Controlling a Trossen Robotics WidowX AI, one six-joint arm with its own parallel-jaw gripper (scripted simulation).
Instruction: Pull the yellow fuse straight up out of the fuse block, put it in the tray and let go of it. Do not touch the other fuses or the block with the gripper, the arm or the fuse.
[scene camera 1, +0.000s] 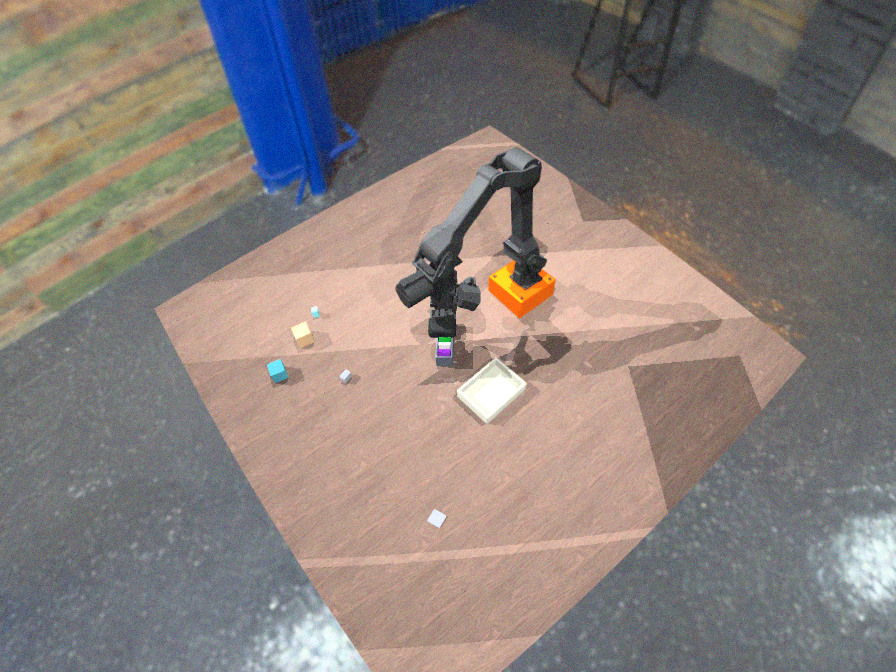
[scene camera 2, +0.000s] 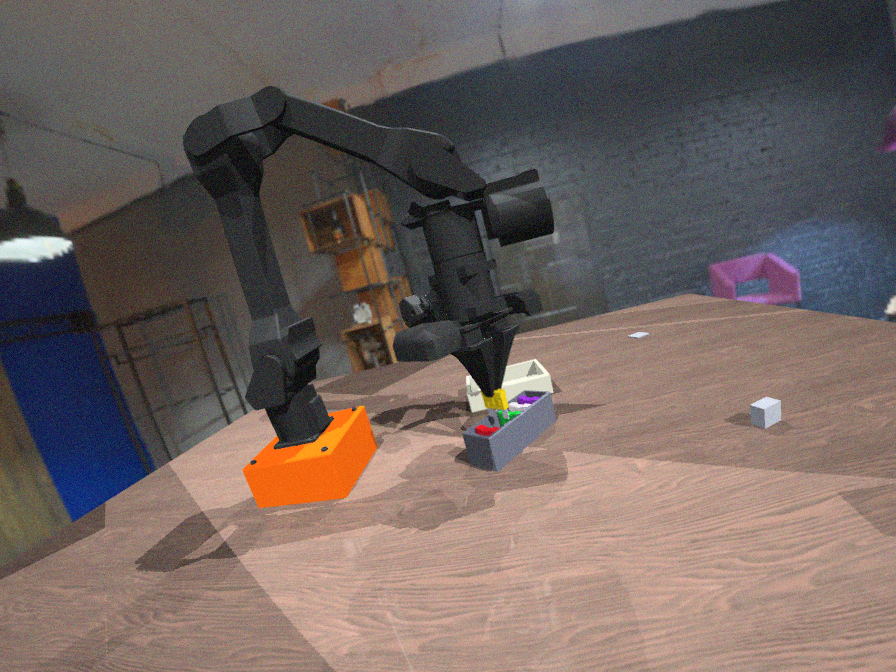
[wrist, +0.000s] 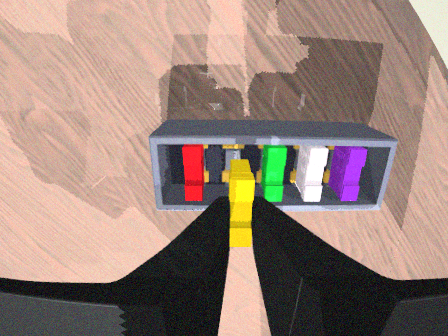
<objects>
gripper: scene camera 1; scene camera 2; wrist 240, 207
same spot on gripper: (scene camera 1: 442, 323) = (scene camera 2: 508, 294)
</objects>
